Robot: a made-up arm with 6 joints.
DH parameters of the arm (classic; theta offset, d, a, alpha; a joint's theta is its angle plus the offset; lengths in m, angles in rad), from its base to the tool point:
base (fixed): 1.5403 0 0.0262 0
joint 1: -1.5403 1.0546 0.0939 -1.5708
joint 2: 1.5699 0 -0.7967 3.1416
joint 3: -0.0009 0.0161 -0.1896 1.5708
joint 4: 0 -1.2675 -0.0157 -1.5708
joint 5: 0 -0.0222 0.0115 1.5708
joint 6: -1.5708 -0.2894 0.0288 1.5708
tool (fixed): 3.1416 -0.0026 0 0
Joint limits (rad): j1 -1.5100..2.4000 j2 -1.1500..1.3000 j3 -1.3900..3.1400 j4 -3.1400..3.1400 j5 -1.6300..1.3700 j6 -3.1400..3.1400
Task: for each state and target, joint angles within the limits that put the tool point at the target. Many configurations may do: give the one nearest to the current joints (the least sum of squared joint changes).
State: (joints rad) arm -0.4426 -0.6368 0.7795 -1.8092 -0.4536 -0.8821
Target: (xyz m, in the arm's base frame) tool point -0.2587 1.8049 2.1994
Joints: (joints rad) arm -1.3021 -1.1500 1.1779 -1.7338 -1.1771 -0.8337
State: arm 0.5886 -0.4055 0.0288 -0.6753 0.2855 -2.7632
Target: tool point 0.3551 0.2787 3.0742
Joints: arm 0.7816 -0.5950 0.2889 -0.6338 0.2423 -2.7607
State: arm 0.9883 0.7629 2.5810 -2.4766 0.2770 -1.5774
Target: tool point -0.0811 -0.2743 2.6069
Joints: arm 1.3512 1.0028 3.1400 -2.6620 -0.5345 -1.5150
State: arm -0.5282 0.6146 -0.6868 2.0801 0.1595 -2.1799
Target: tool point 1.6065 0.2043 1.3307
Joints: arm 0.0667 0.0752 -0.3539 2.0450 0.2539 -2.1836
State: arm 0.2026 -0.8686 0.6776 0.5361 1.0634 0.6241
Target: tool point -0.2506 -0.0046 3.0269
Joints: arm 0.5089 -0.8752 0.2129 0.2718 1.0976 0.6416
